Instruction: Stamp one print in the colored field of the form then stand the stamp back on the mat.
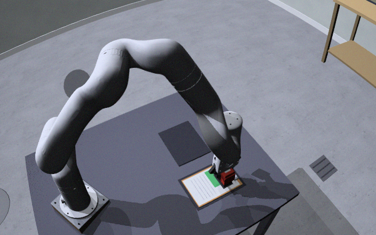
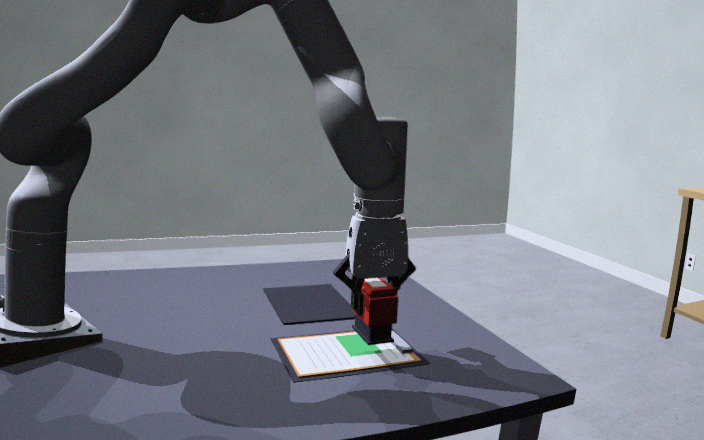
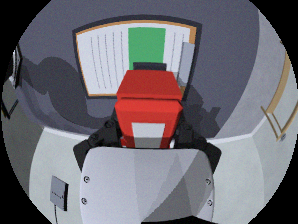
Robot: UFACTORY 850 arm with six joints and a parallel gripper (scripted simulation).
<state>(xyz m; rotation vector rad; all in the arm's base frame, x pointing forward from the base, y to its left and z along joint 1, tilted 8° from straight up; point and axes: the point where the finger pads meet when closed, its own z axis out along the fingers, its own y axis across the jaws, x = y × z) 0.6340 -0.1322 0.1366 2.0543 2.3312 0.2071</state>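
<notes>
Right now the form is 3 cm behind my hand, 4 cm to the left of it and 10 cm below it. The rest, counted from my hand: dark mat: 7 cm behind, 29 cm to the left, 10 cm below; then red stamp: 2 cm below.
</notes>
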